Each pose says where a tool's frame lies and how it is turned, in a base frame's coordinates. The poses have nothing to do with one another.
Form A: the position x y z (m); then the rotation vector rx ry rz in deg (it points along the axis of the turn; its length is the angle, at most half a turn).
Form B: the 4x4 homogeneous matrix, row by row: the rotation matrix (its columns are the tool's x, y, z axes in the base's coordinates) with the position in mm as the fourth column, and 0 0 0 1 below. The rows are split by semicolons. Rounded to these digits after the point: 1 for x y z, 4 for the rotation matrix.
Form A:
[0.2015 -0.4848 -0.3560 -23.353 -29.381 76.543]
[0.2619 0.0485 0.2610 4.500 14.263 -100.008]
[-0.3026 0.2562 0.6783 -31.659 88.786 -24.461]
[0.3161 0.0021 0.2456 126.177 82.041 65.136]
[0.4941 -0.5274 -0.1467 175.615 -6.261 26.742]
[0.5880 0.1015 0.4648 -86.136 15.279 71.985]
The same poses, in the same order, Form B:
0.1516 -0.8082 -0.5691 201.5; 0.9814 0.1918 -0.0108 -484.8; 0.1179 -0.5568 0.8222 -356.0; 0 0 0 1
-0.1905 0.9779 0.0859 261.9; -0.9629 -0.1691 -0.2101 48.5; -0.1909 -0.1227 0.9739 261.0; 0 0 0 1
-0.0092 -0.0854 0.9963 -302.6; -0.5836 0.8095 0.0640 256.2; -0.8120 -0.5808 -0.0573 678.3; 0 0 0 1
0.1998 0.6454 0.7373 316.1; 0.8644 -0.4704 0.1775 2.1; 0.4614 0.6018 -0.6518 245.6; 0 0 0 1
0.9523 -0.0755 0.2958 494.1; -0.0637 -0.9967 -0.0494 -527.4; 0.2985 0.0282 -0.9540 -146.7; 0 0 0 1
0.4112 -0.7267 -0.5502 588.0; 0.4405 -0.3700 0.8179 101.5; -0.7980 -0.5788 0.1680 464.8; 0 0 0 1

